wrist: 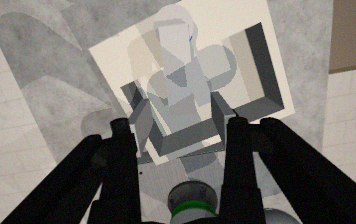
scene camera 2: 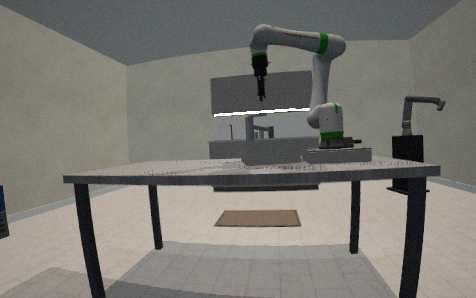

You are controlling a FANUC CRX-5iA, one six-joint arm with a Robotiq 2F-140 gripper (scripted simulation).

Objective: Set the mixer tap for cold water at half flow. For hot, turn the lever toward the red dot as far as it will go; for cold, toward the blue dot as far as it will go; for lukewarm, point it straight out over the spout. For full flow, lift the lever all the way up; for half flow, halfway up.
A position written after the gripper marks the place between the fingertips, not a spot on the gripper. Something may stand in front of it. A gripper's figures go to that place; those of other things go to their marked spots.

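The gripper point(wrist: 180, 107) is 19 cm from the lens, and then there's a sink point(wrist: 246, 68), which is 50 cm from the lens.
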